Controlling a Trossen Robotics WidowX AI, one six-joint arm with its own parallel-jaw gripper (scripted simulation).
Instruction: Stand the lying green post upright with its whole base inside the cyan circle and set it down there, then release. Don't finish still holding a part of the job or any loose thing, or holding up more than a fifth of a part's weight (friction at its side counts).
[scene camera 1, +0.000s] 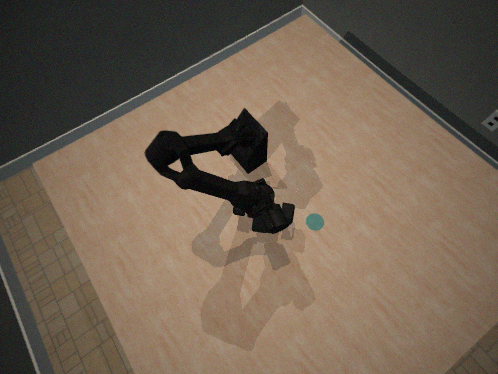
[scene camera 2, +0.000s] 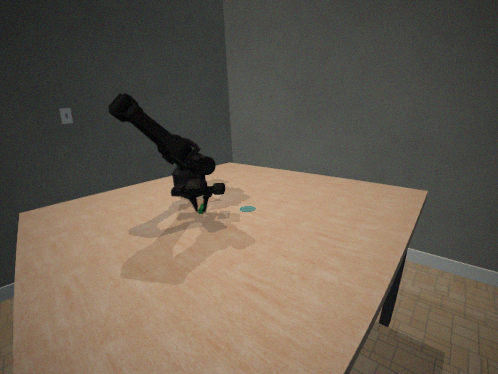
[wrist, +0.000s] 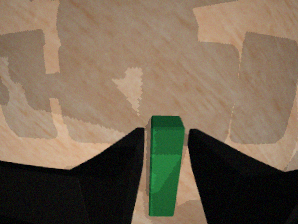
In view: the gripper (scene camera 2: 201, 211) and a green post (wrist: 167, 132).
The gripper shows as well in the wrist view (wrist: 166, 135).
